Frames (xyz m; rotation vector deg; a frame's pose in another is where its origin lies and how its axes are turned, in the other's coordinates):
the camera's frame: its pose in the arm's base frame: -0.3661 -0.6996 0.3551 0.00 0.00 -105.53
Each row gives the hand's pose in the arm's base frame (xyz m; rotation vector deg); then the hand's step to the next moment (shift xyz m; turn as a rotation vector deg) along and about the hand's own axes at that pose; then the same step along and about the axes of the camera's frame.
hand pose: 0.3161 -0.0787 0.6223 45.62 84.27 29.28
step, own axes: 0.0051 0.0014 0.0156 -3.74 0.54 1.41
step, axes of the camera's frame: -0.0064 0.0148 -0.0036 2.21 1.89 2.80
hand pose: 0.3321 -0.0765 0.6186 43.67 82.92 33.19
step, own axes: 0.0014 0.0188 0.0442 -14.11 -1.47 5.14
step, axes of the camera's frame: -0.0203 0.0419 0.0118 10.63 7.21 7.91
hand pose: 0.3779 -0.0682 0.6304 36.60 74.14 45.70
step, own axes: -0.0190 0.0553 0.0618 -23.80 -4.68 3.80
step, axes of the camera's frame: -0.0313 0.0439 0.0658 20.47 8.25 10.75
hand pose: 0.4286 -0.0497 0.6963 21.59 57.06 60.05
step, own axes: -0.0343 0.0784 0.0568 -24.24 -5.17 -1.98
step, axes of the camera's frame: -0.0183 -0.0054 0.1009 23.29 4.29 7.57
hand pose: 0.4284 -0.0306 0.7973 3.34 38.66 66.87
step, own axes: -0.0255 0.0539 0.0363 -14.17 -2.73 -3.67
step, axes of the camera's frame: -0.0023 -0.0333 0.0613 14.63 1.19 2.51
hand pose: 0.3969 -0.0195 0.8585 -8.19 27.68 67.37
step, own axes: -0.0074 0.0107 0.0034 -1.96 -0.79 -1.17
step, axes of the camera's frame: 0.0038 -0.0103 0.0077 2.35 0.45 -0.30
